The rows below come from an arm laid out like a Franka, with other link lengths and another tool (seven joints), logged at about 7 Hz.
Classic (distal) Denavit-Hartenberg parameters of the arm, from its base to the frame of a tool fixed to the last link. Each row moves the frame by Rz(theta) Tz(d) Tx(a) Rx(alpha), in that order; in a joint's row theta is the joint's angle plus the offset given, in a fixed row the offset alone. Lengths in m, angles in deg.
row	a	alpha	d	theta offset
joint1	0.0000	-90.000	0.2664	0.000
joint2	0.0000	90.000	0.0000	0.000
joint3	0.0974	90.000	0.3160	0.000
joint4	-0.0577	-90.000	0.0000	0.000
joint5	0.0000	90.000	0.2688	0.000
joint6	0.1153	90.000	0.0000	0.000
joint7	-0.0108	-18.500	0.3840	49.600
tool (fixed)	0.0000	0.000	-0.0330	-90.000
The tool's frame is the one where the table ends.
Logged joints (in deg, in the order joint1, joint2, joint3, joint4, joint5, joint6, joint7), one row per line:
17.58 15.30 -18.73 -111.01 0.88 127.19 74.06
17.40 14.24 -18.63 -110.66 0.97 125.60 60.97
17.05 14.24 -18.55 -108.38 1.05 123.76 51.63
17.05 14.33 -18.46 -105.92 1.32 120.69 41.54
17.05 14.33 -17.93 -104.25 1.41 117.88 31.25
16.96 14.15 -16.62 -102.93 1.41 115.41 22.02
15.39 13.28 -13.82 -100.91 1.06 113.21 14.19
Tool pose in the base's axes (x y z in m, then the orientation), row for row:
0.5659 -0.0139 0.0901 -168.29 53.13 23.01
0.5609 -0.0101 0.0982 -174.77 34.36 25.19
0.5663 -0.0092 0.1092 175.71 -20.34 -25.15
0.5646 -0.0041 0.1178 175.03 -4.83 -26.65
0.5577 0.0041 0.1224 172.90 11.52 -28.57
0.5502 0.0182 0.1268 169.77 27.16 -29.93
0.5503 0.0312 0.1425 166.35 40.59 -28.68
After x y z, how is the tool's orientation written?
As a rotation vector, in degrees.
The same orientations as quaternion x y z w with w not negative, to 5 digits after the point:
-0.94545 0.29848 0.12927 0.01770
-0.97155 0.19101 0.14003 0.00098
0.98341 -0.11384 -0.14076 0.01167
0.98792 -0.02726 -0.15042 0.02519
0.98378 0.06555 -0.16256 0.03819
0.97170 0.15545 -0.17131 0.04785
0.95666 0.23343 -0.16494 0.05568

